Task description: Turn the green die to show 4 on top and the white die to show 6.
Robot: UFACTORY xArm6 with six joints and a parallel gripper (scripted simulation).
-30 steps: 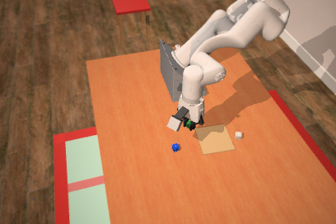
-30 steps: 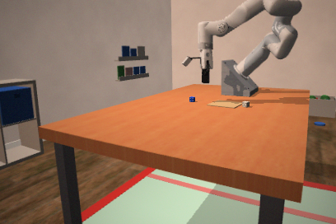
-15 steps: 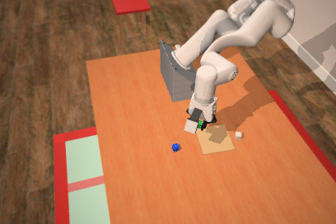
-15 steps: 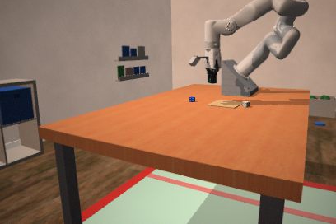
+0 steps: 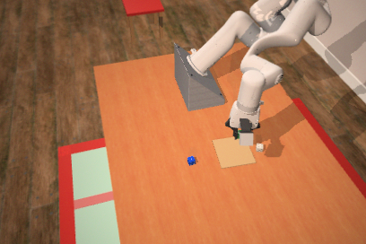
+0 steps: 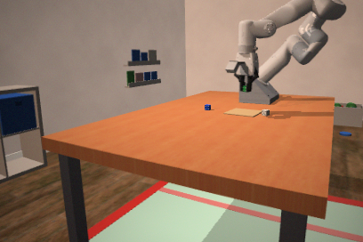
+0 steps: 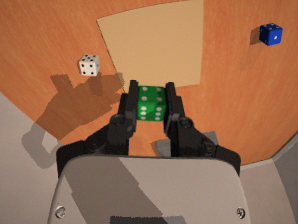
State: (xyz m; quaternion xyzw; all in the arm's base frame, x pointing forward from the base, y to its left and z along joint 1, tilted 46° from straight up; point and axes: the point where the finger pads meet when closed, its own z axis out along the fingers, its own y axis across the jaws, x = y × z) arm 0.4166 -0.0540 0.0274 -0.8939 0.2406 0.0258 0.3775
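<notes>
Right now my hand is 11 cm above the white die, 9 cm to the right of it and 2 cm short of it. Round my hand: tan mat (12 cm below, 1 cm to the right, 1 cm behind); green die (1 cm below); blue die (19 cm to the right, 11 cm below, 3 cm behind).
</notes>
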